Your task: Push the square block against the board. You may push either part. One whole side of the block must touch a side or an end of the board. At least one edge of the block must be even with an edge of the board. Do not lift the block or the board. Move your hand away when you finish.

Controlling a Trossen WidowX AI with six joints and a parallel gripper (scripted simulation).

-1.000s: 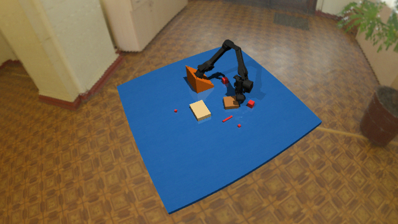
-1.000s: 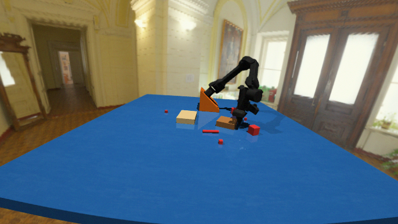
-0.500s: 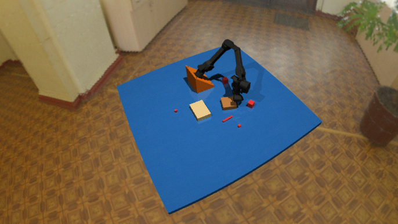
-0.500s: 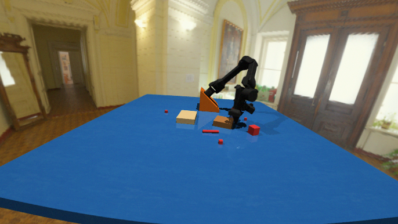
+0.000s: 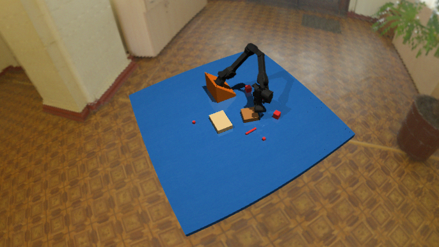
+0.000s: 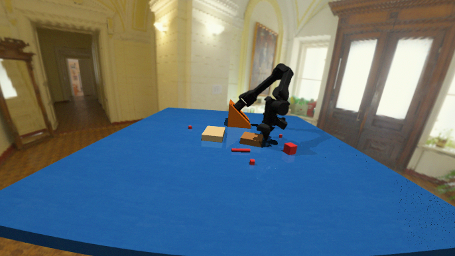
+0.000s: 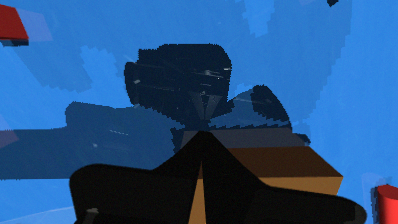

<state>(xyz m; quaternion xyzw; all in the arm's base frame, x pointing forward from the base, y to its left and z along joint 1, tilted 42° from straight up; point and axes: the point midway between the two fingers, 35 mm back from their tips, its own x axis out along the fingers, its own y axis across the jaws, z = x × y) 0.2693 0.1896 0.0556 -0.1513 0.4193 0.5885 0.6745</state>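
The brown square block lies 20 mm ahead of my gripper tip, 70 mm to the right of it and 10 mm above it. Round my gripper tip: red stick (140 mm ahead, 130 mm to the right); tan board (10 mm behind, 270 mm to the right, 10 mm above).
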